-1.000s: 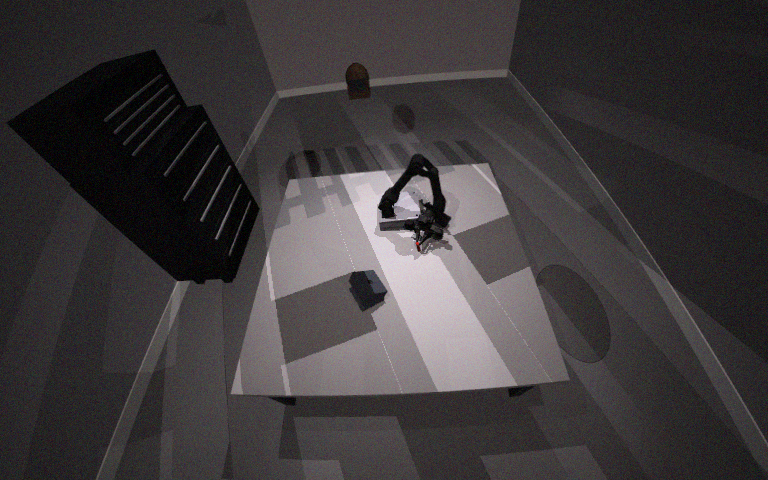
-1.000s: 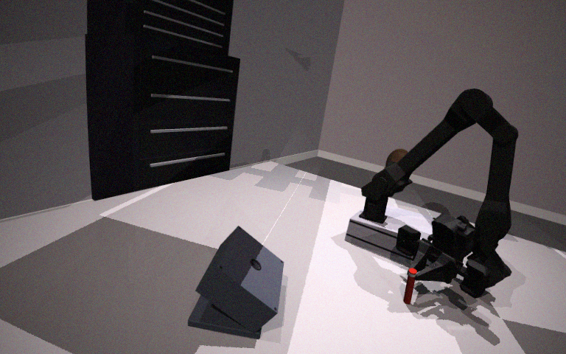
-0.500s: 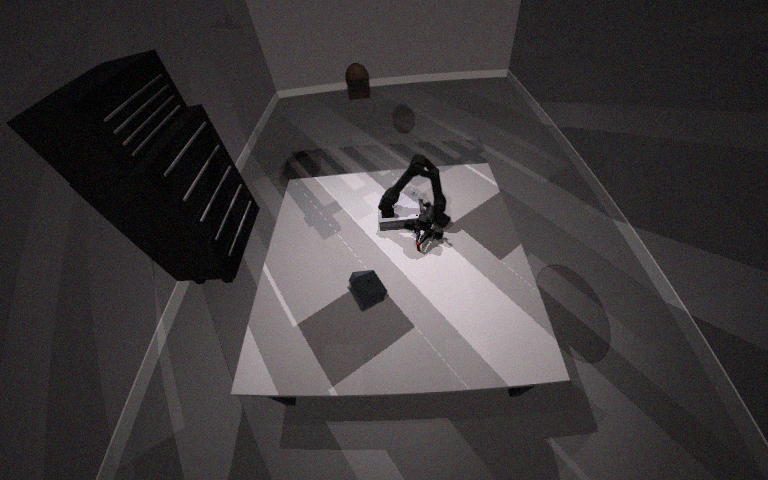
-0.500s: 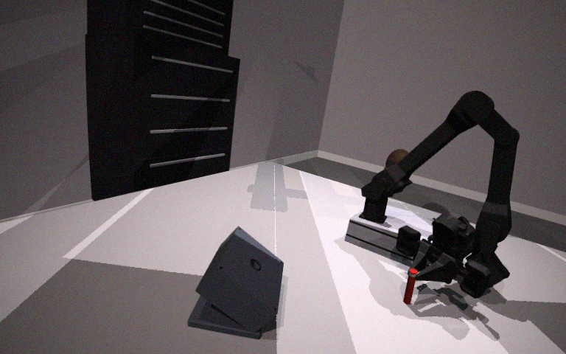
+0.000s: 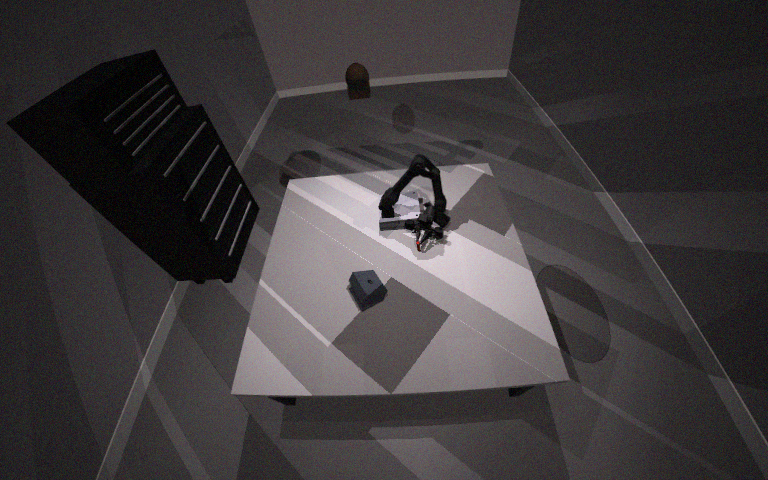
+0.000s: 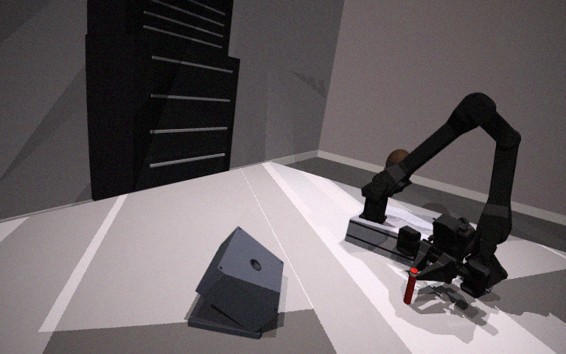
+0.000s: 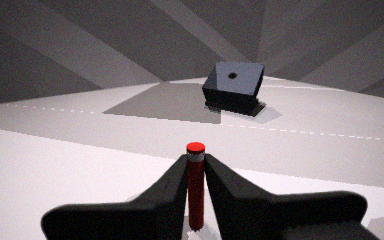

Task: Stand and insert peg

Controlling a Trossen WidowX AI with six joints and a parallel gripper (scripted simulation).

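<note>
My gripper tip is 10 mm above the red peg. The rest, counted from my gripper tip: grey sloped panel: 240 mm to the right, 200 mm ahead, 10 mm below.
</note>
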